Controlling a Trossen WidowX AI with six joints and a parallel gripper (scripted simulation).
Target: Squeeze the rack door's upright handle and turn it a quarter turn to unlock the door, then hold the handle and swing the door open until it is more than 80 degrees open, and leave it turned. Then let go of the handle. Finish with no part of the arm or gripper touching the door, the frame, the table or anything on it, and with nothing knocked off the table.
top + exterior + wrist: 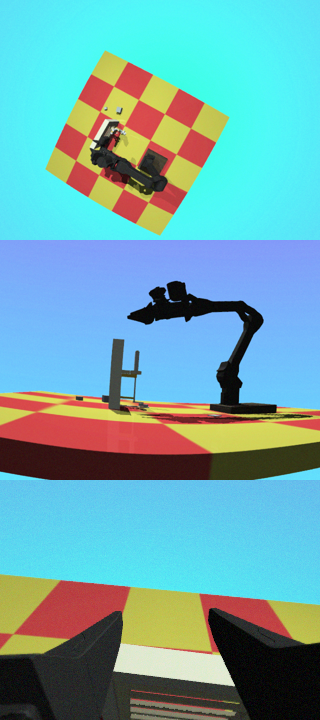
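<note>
Now: the upright handle 70 mm behind my gripper tip, 100 mm to the right of it and 180 mm below it.
</note>
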